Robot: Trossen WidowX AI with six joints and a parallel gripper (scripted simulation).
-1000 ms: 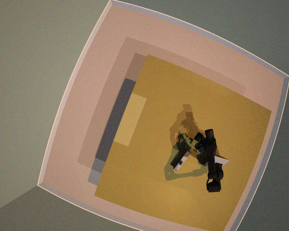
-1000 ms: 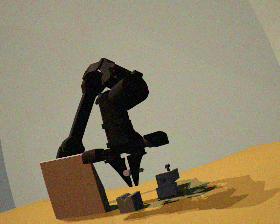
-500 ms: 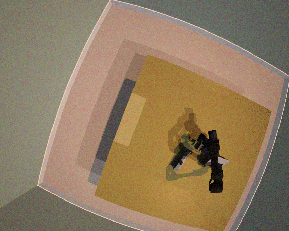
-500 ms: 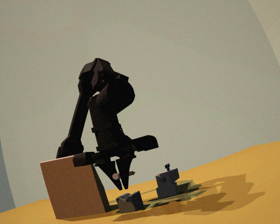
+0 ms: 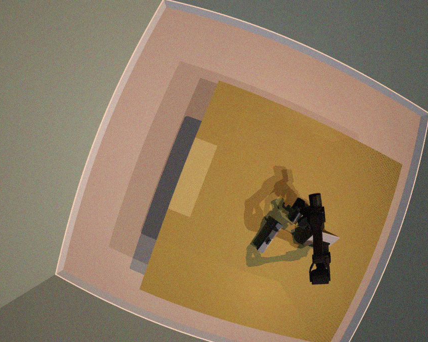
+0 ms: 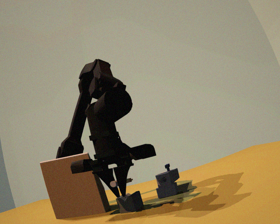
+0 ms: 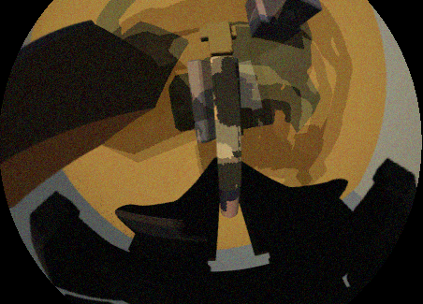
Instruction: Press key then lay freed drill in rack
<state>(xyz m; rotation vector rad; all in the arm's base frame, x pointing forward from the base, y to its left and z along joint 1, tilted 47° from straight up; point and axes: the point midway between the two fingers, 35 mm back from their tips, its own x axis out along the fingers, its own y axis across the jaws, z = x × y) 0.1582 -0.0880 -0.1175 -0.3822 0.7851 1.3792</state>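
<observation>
My gripper tip is 40 mm to the right of the drill, 30 mm below it and 10 mm short of it. Round my gripper tip: rack 50 mm to the left, 30 mm below, 10 mm ahead; key 210 mm to the left, 140 mm ahead, 10 mm above; grey fixture block 190 mm to the left, 130 mm ahead, 10 mm below.
</observation>
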